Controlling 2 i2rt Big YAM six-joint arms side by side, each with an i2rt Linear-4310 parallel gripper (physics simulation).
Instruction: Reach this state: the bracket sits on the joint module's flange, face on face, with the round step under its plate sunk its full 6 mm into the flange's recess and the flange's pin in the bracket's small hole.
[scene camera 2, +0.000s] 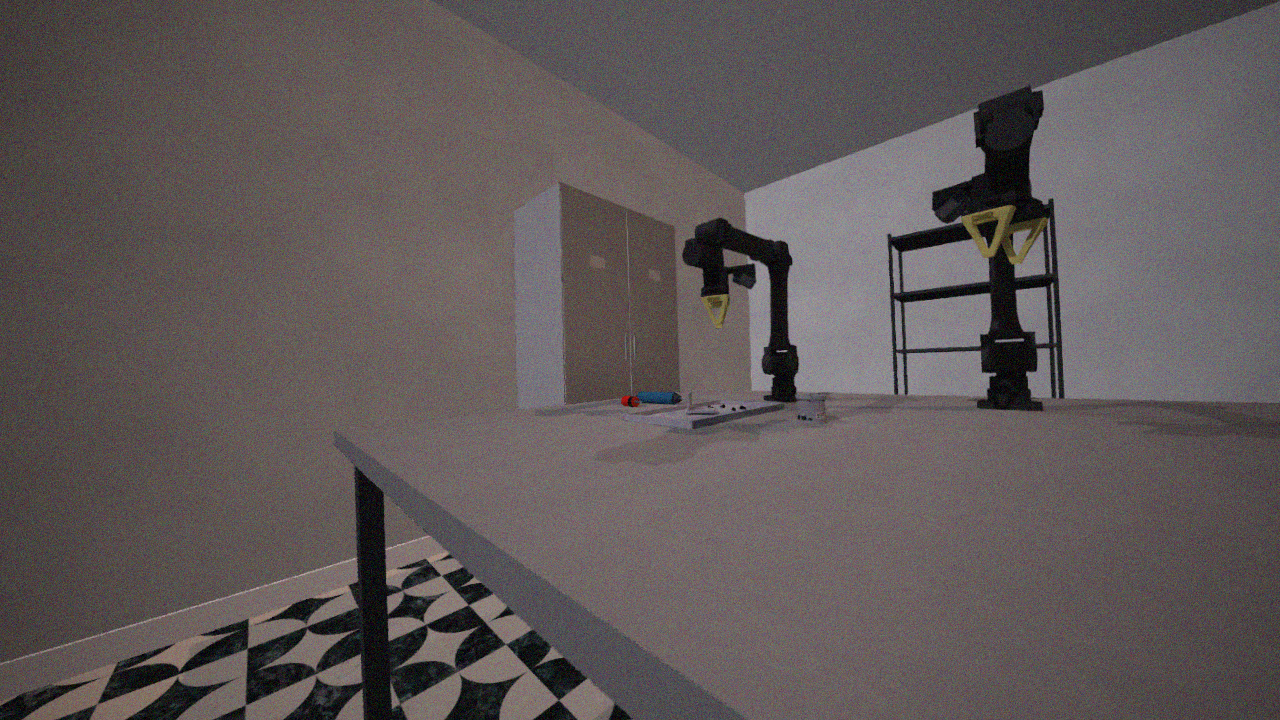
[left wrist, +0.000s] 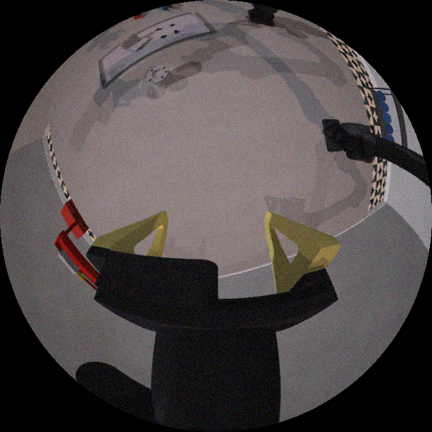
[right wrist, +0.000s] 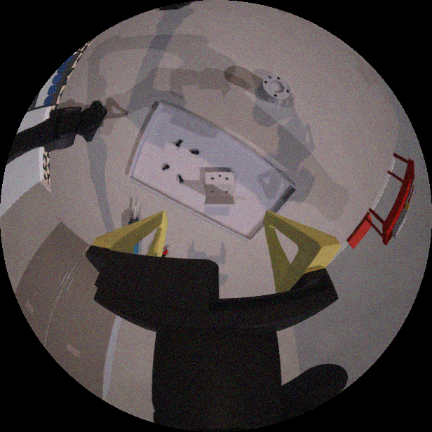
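Pixels of known places: left gripper, fingertip midpoint: (scene camera 2: 1003, 260); right gripper, fingertip midpoint: (scene camera 2: 718, 326); left arm's base, origin of the base link: (scene camera 2: 1009, 408); right arm's base, origin of the base link: (scene camera 2: 783, 400).
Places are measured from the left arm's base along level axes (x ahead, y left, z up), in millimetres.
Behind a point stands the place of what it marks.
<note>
The bracket (scene camera 2: 690, 402) @(x 544, y -602, z 34 mm) (right wrist: 219, 184), a small pale angle piece with several holes in one plate, rests on the tray (scene camera 2: 738, 414) @(x 531, y -464, z 10 mm) (left wrist: 102, 75) (right wrist: 190, 209). The joint module (scene camera 2: 810, 410) @(x 516, y -296, z 29 mm) (left wrist: 159, 75) (right wrist: 276, 89), a short grey cylinder with a ring of dark holes around its round recess, stands on the table beside the tray, apart from the bracket. My right gripper (scene camera 2: 717, 324) @(x 492, y -540, z 233 mm) (right wrist: 215, 215) is open and empty, high above the tray area. My left gripper (scene camera 2: 1005, 257) @(x 435, y 14, z 298 mm) (left wrist: 215, 216) is open and empty, high above the table at the right of the scene view. The flange pin is too small to make out.
Several black screws (right wrist: 178, 143) stand on the tray beside the bracket. A blue-handled tool (scene camera 2: 657, 397) @(x 381, y -883, z 23 mm) and a small red object (scene camera 2: 630, 401) @(x 498, y -894, z 19 mm) (right wrist: 165, 251) lie beyond the tray. A cabinet (scene camera 2: 595, 304) and a shelf rack (scene camera 2: 892, 313) stand behind the table.
</note>
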